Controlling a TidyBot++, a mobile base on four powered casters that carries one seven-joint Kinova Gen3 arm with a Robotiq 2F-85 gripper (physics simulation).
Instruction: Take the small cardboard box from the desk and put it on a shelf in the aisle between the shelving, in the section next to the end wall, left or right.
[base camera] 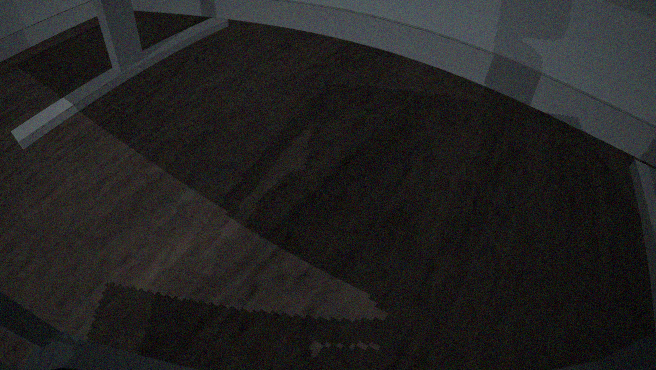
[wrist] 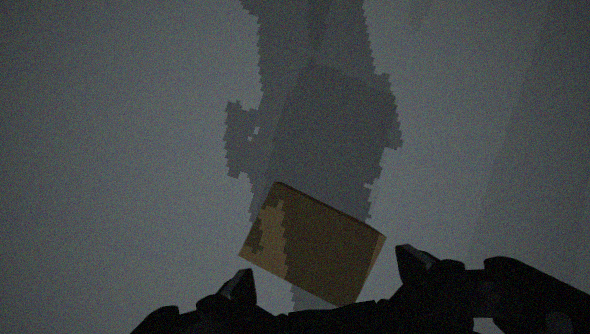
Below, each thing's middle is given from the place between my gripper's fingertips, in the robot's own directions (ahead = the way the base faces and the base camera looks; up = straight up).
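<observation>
There is the cardboard box [wrist: 324, 251], which sits 10 mm ahead of my hand and 10 mm to the left of it, and is 60 mm below it.
</observation>
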